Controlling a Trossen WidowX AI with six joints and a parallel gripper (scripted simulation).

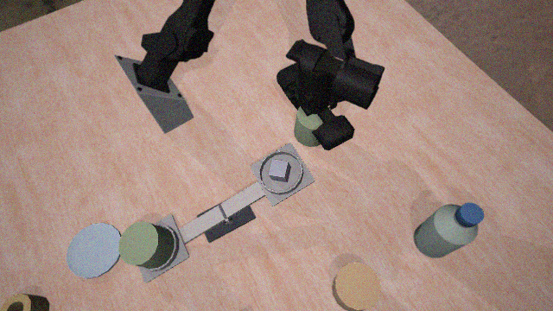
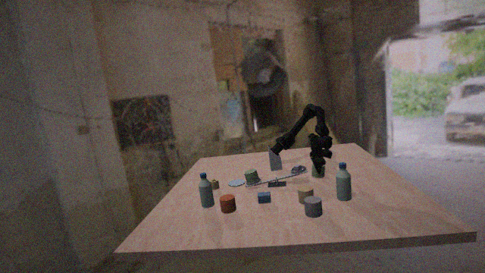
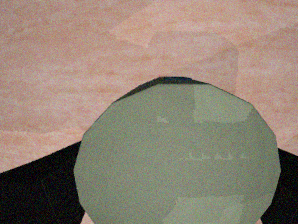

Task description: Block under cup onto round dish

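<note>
The light blue round dish is 48 cm to the right of my gripper tip, 5 cm ahead of it and 2 cm below it. Round my gripper tip: blue block 30 cm ahead, 27 cm to the right, 1 cm below; tan cylinder 30 cm ahead, 9 cm to the right, 1 cm above; balance 23 cm to the right, 10 cm ahead, 1 cm above.
</note>
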